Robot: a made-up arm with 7 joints. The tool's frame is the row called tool. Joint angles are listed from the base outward.
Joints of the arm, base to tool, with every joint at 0 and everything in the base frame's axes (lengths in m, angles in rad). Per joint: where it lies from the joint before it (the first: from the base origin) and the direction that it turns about. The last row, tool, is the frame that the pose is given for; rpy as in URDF.
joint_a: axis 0 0 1 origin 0 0 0.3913
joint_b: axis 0 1 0 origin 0 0 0
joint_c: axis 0 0 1 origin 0 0 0.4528
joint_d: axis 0 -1 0 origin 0.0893 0 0
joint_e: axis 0 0 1 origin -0.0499 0 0.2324
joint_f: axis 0 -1 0 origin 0 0 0
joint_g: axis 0 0 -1 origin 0.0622 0 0
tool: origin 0 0 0 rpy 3.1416 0 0
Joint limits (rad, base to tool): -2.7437..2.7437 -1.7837..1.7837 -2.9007..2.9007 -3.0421..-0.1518 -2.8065..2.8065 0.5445..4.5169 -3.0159..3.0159
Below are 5 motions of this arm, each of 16 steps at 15 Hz.
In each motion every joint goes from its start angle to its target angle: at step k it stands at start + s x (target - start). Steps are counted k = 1, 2, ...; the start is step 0. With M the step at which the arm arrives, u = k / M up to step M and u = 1 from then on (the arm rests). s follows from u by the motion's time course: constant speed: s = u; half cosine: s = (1 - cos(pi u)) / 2; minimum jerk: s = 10 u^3 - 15 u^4 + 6 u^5.
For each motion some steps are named. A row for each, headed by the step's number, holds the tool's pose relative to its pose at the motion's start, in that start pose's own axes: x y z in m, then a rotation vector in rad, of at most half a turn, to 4 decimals.
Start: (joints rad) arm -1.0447 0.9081 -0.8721 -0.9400 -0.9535 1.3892 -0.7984
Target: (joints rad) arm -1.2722 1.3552 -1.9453 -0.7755 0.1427 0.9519 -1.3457
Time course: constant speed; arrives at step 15
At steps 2, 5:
2: 0.0199 0.0109 0.0381 0.1417 -0.0863 -0.0347
5: 0.0387 0.0224 0.0881 0.3384 -0.1804 -0.0644

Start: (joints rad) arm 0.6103 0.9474 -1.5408 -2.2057 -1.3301 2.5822 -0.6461
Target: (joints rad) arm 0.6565 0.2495 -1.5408 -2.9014 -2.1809 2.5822 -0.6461
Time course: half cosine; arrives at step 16
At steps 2, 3, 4, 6, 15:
2: -0.0035 -0.0094 0.0049 0.0069 0.0190 -0.0246
3: -0.0074 -0.0210 0.0107 0.0136 0.0432 -0.0548
4: -0.0120 -0.0369 0.0178 0.0197 0.0778 -0.0960
6: -0.0211 -0.0793 0.0335 0.0191 0.1774 -0.2050
15: -0.0382 -0.2636 0.0599 -0.2721 0.6796 -0.6294

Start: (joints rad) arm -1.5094 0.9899 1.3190 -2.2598 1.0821 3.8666 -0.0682
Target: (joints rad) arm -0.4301 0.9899 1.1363 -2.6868 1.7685 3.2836 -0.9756
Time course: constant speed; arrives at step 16
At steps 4, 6, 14, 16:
4: -0.1146 0.0000 0.0482 -0.2021 -0.3467 -0.3526
6: -0.1714 0.0104 0.0619 -0.2932 -0.5153 -0.5220
14: -0.3592 0.1027 0.0549 -0.6212 -1.1413 -1.1074
16: -0.3915 0.1327 0.0408 -0.6983 -1.2802 -1.2252

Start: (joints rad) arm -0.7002 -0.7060 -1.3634 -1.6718 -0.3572 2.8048 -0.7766
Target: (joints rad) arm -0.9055 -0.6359 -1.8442 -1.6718 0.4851 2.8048 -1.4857
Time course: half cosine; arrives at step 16
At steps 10, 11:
10: -0.1387 0.0662 -0.0694 -0.1748 -0.1741 0.1960
11: -0.1559 0.0703 -0.0836 -0.2064 -0.1908 0.2201

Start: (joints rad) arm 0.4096 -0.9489 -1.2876 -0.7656 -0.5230 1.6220 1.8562
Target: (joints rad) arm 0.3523 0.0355 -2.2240 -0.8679 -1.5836 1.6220 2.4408
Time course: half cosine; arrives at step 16
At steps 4, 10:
4: -0.0663 0.0112 -0.0057 0.0849 0.3459 0.0421
10: -0.2798 0.0980 -0.0260 0.7895 1.4889 0.1984

